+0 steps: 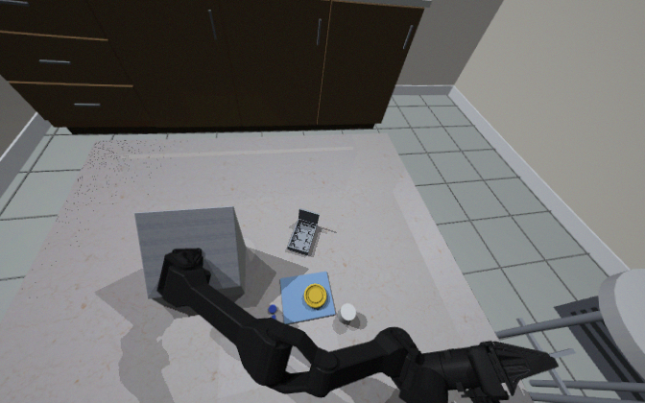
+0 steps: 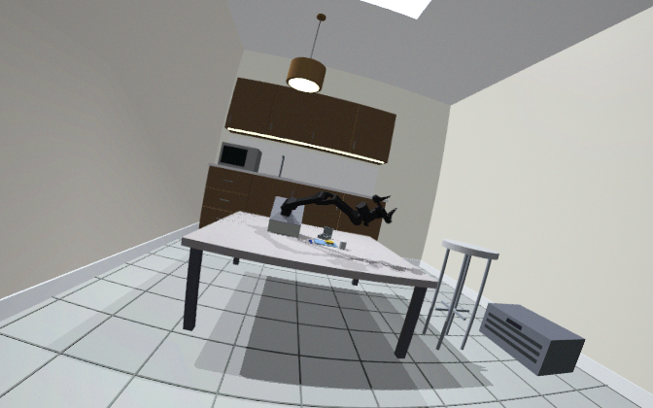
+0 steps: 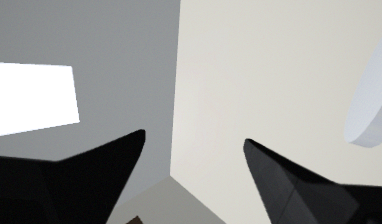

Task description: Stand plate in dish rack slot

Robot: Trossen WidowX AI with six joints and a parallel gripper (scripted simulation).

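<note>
The yellow plate lies 350 mm below my gripper tip, 310 mm behind it and 210 mm to the left of it. The rest, counted from my gripper tip: grey dish rack: 410 mm to the left, 340 mm below, 340 mm behind; then white cup: 340 mm below, 230 mm behind, 150 mm to the left; then blue utensil: 440 mm behind, 360 mm below, 160 mm to the left.
</note>
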